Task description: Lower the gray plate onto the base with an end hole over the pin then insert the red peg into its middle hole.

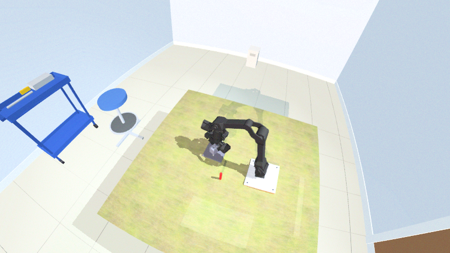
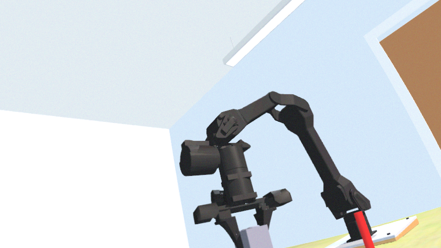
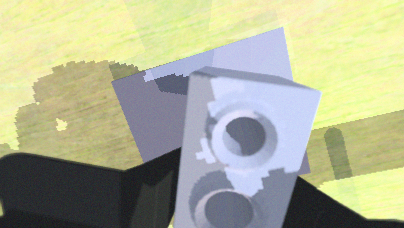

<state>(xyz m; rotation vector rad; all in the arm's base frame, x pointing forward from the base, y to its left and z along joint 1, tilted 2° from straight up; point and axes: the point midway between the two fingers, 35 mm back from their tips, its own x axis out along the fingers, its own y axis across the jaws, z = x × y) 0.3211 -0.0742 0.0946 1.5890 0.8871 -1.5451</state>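
The flat gray base is 5 cm below my gripper tip, 1 cm to the left of it and 1 cm ahead of it. The rest, counted from my gripper tip: red peg: 18 cm to the left, 8 cm behind, 2 cm below; then gray plate: 3 cm above.
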